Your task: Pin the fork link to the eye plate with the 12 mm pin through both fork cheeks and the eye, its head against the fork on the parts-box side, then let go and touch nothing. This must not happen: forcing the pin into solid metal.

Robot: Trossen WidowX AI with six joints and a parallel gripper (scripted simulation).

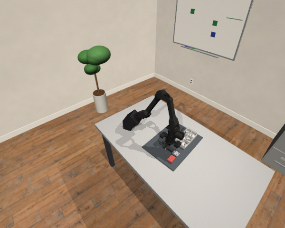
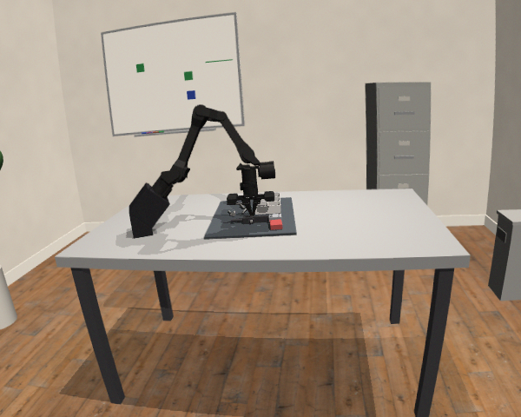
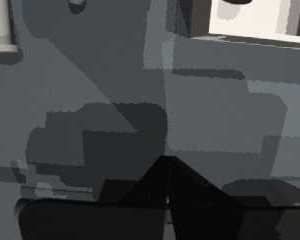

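The eye plate lies 20 mm ahead of my hand, 30 mm to the right of it and 30 mm below it. The rest, counted from my hand: mat 20 mm behind, 70 mm to the left, 50 mm below; then grey headed pin 10 mm ahead, 30 mm to the right, 30 mm below; then small grey block 100 mm ahead, 10 mm to the right, 20 mm below.
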